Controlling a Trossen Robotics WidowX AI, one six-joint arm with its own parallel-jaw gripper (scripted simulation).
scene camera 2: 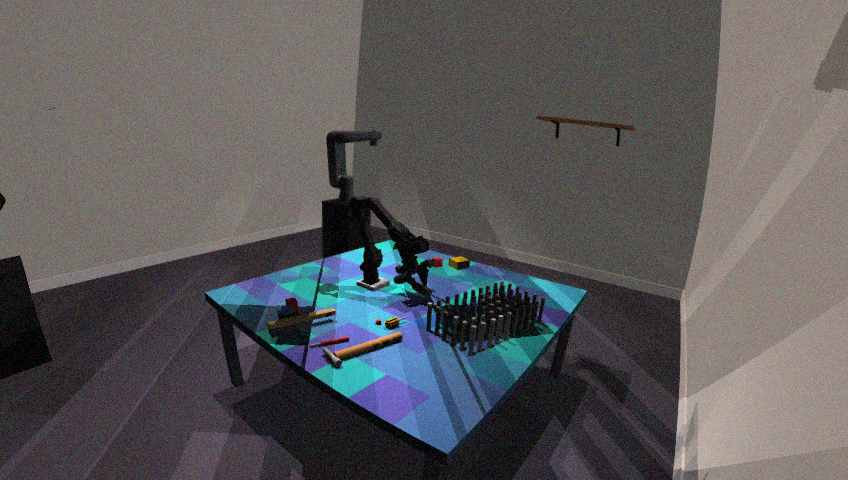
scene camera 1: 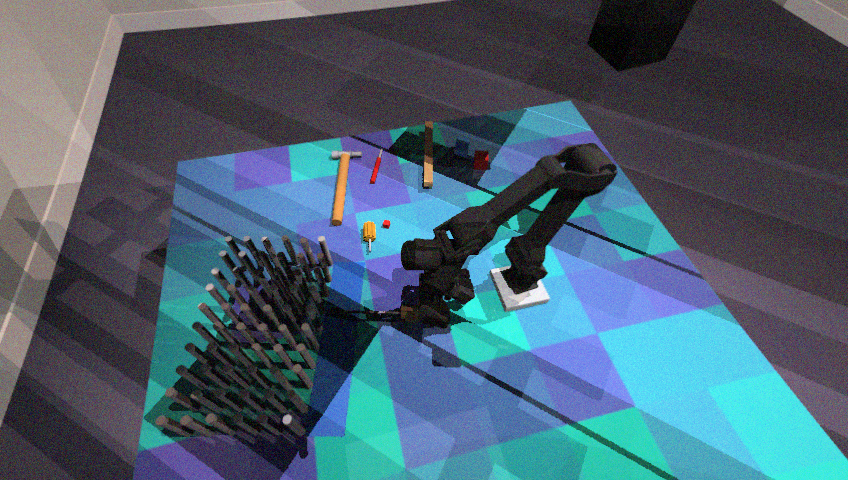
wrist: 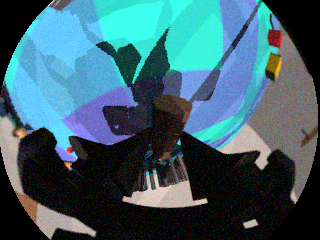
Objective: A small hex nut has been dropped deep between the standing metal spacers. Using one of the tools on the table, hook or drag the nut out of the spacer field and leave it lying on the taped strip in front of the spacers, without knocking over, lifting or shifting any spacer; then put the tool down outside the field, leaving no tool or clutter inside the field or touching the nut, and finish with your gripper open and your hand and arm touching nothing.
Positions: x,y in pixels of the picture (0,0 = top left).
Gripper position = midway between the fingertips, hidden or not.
Scene:
The gripper (scene camera 1: 420,313) carries a hook tool (wrist: 170,113).

